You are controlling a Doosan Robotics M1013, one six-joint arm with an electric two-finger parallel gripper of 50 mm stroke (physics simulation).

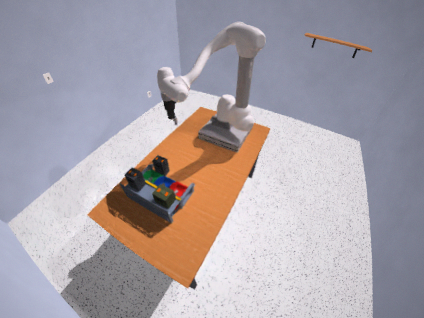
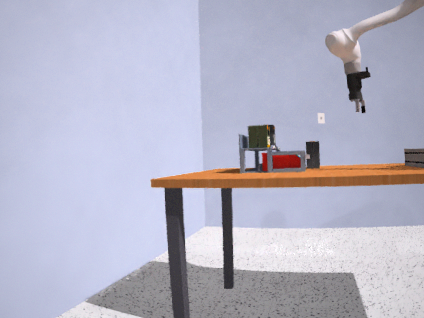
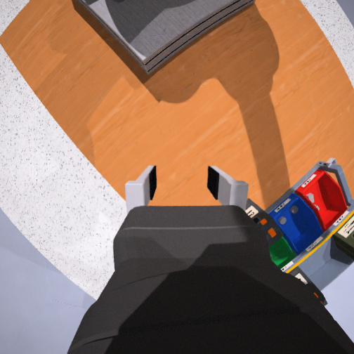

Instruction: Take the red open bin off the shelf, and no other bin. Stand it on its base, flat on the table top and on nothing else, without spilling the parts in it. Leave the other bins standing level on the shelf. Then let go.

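The red open bin stands in the low front level of the grey shelf, at the end of the row, with grey parts in it. Next to it are the blue bin and, beyond that, the green bin; both stand in the shelf. My gripper is open and empty, pointing down, high above the table top and well apart from the bins.
A dark green box and a black box stand on the shelf's upper level. Another dark box stands on the table beside the green bin's end. The robot's grey base plate is at the table's far end.
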